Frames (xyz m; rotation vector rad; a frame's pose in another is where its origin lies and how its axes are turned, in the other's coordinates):
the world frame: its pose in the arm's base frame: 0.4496 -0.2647 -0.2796 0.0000 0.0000 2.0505
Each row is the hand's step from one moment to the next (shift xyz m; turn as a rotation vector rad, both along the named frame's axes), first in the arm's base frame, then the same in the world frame.
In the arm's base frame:
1: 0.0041 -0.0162 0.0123 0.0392 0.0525 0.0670
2: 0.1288 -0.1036 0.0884 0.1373 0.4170 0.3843
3: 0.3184 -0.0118 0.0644 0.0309 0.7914 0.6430
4: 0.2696 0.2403 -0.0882 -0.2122 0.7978 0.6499
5: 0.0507 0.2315 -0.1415 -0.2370 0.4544 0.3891
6: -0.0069 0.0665 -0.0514 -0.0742 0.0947 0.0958
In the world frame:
1: -0.0163 0.0038 0.0123 0.0285 -0.0590 0.0670
2: -0.1514 -0.0664 0.0884 0.3066 -0.3143 0.3843
3: -0.1574 -0.2770 0.0644 0.6878 -0.3927 0.6430
4: 0.0888 -0.3501 -0.0882 0.8057 -0.1799 0.6499
5: 0.1820 -0.1518 -0.1415 0.5125 0.0005 0.3891
6: 0.0622 -0.0246 -0.0514 0.1183 0.0221 0.0958

